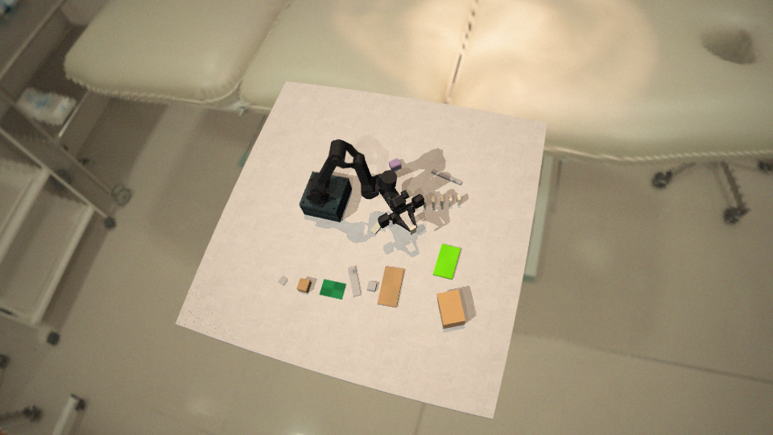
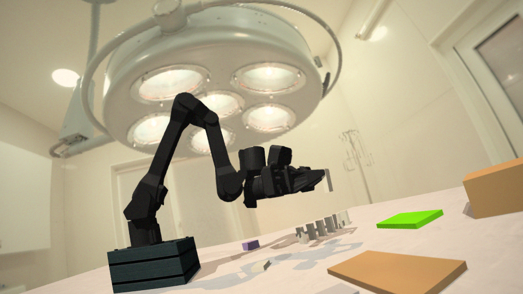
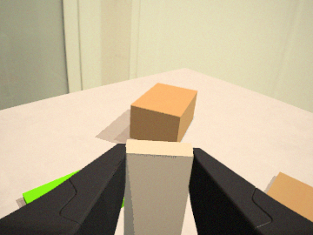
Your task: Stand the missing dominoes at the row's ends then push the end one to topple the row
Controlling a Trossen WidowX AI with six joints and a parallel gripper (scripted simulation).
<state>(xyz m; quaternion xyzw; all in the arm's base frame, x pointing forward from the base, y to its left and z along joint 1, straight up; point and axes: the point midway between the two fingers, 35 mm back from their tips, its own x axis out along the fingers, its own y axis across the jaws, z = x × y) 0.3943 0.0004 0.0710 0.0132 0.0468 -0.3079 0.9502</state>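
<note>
The bright green slab is 14 cm ahead of my gripper tip, 2 cm to the right of it and 15 cm below it. Round my gripper tip: tan box (22 cm ahead, 20 cm to the right, 13 cm below); dark green tile (23 cm behind, 28 cm to the right, 16 cm below); orange slab (2 cm behind, 19 cm to the right, 15 cm below).
</note>
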